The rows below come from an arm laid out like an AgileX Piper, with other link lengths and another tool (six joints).
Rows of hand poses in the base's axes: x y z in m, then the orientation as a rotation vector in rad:
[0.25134, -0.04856, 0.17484, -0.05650, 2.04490, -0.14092]
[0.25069, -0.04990, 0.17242, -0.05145, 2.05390, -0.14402]
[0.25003, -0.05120, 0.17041, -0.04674, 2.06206, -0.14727]
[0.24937, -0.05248, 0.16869, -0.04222, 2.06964, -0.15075]
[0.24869, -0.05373, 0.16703, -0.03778, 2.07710, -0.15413]
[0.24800, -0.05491, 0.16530, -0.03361, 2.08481, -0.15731]
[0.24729, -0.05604, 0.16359, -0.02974, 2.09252, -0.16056]
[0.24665, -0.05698, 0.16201, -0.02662, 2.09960, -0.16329]
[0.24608, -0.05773, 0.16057, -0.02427, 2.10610, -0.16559]
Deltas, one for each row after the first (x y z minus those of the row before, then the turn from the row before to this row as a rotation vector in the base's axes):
[-0.00065, -0.00134, -0.00242, 0.00028, 0.00871, -0.00545]
[-0.00066, -0.00130, -0.00201, 0.00000, 0.00791, -0.00521]
[-0.00066, -0.00128, -0.00172, -0.00027, 0.00736, -0.00513]
[-0.00068, -0.00125, -0.00166, -0.00024, 0.00725, -0.00501]
[-0.00069, -0.00118, -0.00173, -0.00020, 0.00752, -0.00474]
[-0.00071, -0.00113, -0.00171, -0.00037, 0.00755, -0.00454]
[-0.00064, -0.00094, -0.00158, -0.00034, 0.00696, -0.00375]
[-0.00057, -0.00075, -0.00144, -0.00037, 0.00641, -0.00298]

